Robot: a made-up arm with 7 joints. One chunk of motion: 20 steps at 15 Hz.
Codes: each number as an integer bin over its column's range. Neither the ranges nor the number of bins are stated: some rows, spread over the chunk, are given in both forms.
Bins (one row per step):
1: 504 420 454 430 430 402
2: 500 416 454 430 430 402
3: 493 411 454 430 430 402
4: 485 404 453 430 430 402
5: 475 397 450 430 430 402
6: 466 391 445 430 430 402
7: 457 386 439 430 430 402
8: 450 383 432 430 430 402
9: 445 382 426 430 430 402
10: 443 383 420 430 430 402
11: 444 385 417 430 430 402
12: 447 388 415 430 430 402
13: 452 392 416 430 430 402
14: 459 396 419 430 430 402
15: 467 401 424 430 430 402
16: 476 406 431 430 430 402
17: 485 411 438 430 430 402
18: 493 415 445 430 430 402
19: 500 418 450 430 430 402
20: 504 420 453 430 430 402
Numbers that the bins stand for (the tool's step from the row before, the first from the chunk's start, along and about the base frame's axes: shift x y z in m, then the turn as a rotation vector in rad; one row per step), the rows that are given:
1: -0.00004 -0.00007 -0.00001 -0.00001 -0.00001 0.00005
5: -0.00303 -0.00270 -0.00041 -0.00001 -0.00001 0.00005
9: -0.00612 -0.00441 -0.00278 -0.00001 -0.00001 0.00005
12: -0.00591 -0.00372 -0.00387 -0.00001 -0.00001 0.00005
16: -0.00292 -0.00167 -0.00229 -0.00001 -0.00001 0.00005
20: -0.00004 -0.00007 -0.00011 -0.00001 -0.00001 0.00005
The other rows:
2: -0.00045 -0.00053 -0.00001 -0.00001 -0.00001 0.00005
3: -0.00117 -0.00110 -0.00001 -0.00001 -0.00001 0.00005
4: -0.00199 -0.00190 -0.00011 -0.00001 -0.00001 0.00005
6: -0.00395 -0.00338 -0.00090 -0.00001 -0.00001 0.00005
7: -0.00488 -0.00395 -0.00150 -0.00001 -0.00001 0.00005
8: -0.00560 -0.00429 -0.00219 -0.00001 -0.00001 0.00005
10: -0.00633 -0.00429 -0.00338 -0.00001 -0.00001 0.00005
11: -0.00622 -0.00407 -0.00368 -0.00001 -0.00001 0.00005
13: -0.00540 -0.00327 -0.00377 -0.00001 -0.00001 0.00005
14: -0.00468 -0.00281 -0.00348 -0.00001 -0.00001 0.00005
15: -0.00385 -0.00224 -0.00298 -0.00001 -0.00001 0.00005
17: -0.00199 -0.00110 -0.00159 -0.00001 -0.00001 0.00005
18: -0.00117 -0.00064 -0.00090 -0.00001 -0.00001 0.00005
19: -0.00045 -0.00030 -0.00041 -0.00001 -0.00001 0.00005

